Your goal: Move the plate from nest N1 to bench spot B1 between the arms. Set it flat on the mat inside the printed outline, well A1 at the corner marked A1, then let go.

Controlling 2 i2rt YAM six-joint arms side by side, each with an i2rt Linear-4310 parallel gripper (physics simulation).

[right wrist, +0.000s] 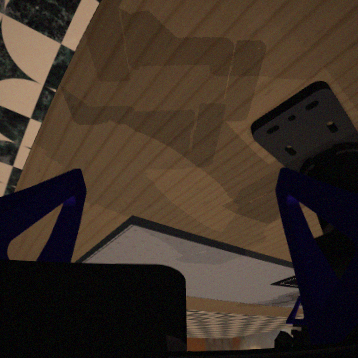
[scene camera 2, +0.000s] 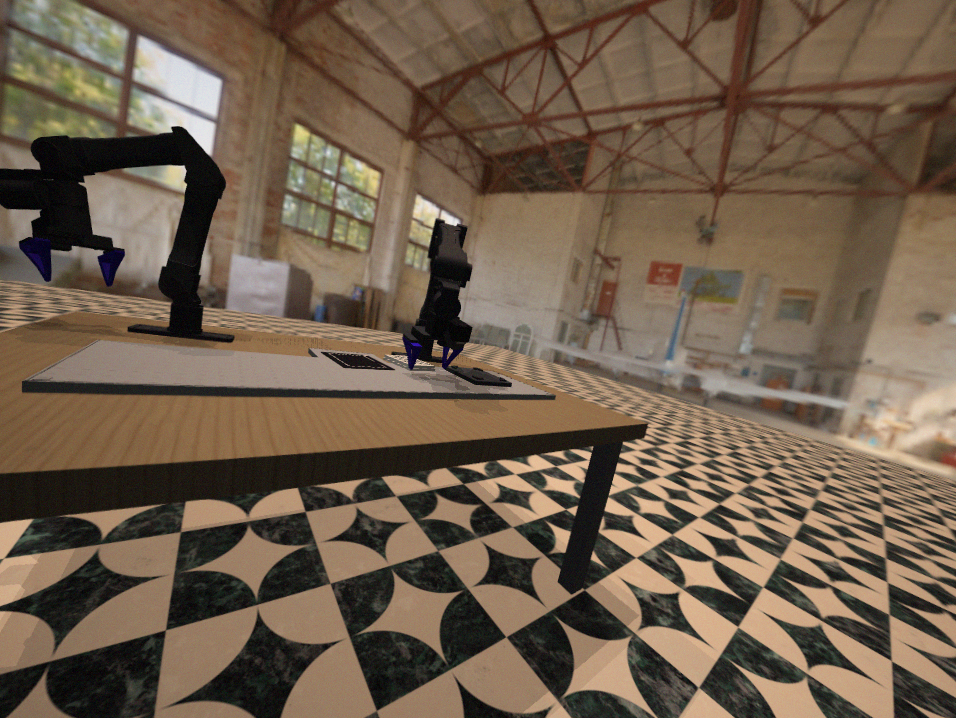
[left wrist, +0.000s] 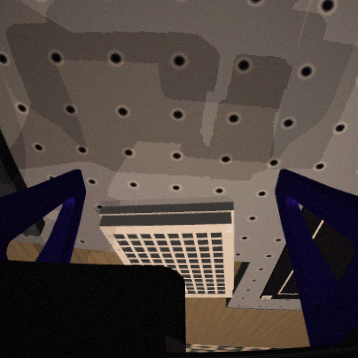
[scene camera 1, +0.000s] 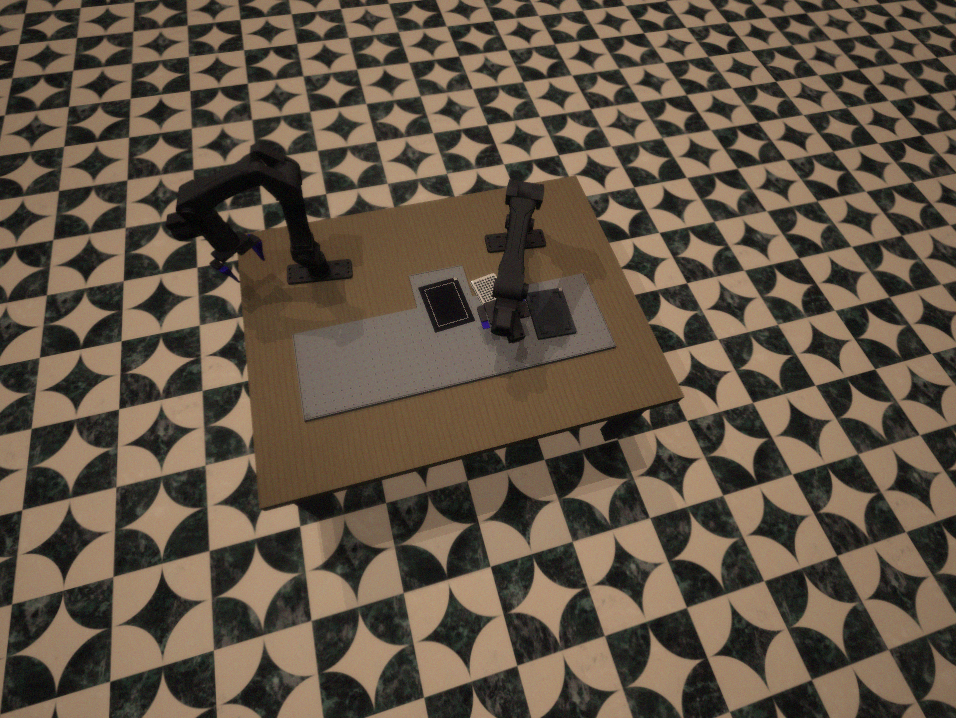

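Seen in the pictures: left gripper, fingertip midpoint: (scene camera 2: 427, 368) (left wrist: 179, 179); right gripper, fingertip midpoint: (right wrist: 180, 178) (scene camera 2: 80, 283) (scene camera 1: 251, 270); left arm's base at its link origin: (scene camera 2: 421, 359); right arm's base at its link origin: (right wrist: 329, 158) (scene camera 2: 184, 335) (scene camera 1: 320, 272).
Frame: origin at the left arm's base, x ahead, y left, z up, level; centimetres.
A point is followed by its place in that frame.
Note:
The white plate (scene camera 1: 484, 288) @[z 2.5, x 18.6, y -14.1 cm] (left wrist: 207, 260) @[z 2.5, x 22.0, y -14.3 cm] with dark square wells sits flat on a dark base at the back of the grey board, partly hidden by the left arm in scene camera 1. The black mat (scene camera 1: 445, 305) @[z 1.5, x 22.5, y -27.0 cm] (scene camera 2: 357, 360) @[z 1.5, x 21.8, y -26.5 cm] (left wrist: 278, 281) @[z 1.5, x 17.2, y -22.0 cm] with a thin white outline lies to the plate's left in scene camera 1. No plate is on it. My left gripper (scene camera 2: 429, 367) @[z 2.8, x 30.7, y -11.2 cm] (left wrist: 179, 179) @[z 2.8, x 30.7, y -11.2 cm] is open and empty, low over the board beside the plate, which shows beyond its fingertips in the left wrist view. My right gripper (scene camera 1: 248, 268) @[z 9.1, x 7.2, y -82.2 cm] (scene camera 2: 78, 282) @[z 9.1, x 7.2, y -82.2 cm] (right wrist: 180, 178) @[z 9.1, x 7.2, y -82.2 cm] is open and empty, high at the table's left edge.
A grey perforated board (scene camera 1: 363, 363) @[z 1.3, x 38.3, y -53.1 cm] (scene camera 2: 193, 370) @[z 1.3, x 42.8, y -56.1 cm] (right wrist: 175, 260) @[z 1.3, x 32.2, y -59.6 cm] lies on the wooden table (scene camera 1: 432, 455) @[z 0.0, x 67.8, y -37.2 cm] (scene camera 2: 309, 432) @[z 0.0, x 64.6, y -40.9 cm]. A dark flat block (scene camera 1: 552, 315) @[z 2.5, x 31.3, y 4.8 cm] (scene camera 2: 479, 375) @[z 2.5, x 31.9, y 3.9 cm] sits on the board right of the left gripper in scene camera 1. The right arm's base plate (scene camera 1: 319, 271) @[z 4.6, x 6.7, y -63.6 cm] (right wrist: 305, 120) @[z 1.0, x 2.8, y -72.2 cm] is bolted at the back left.

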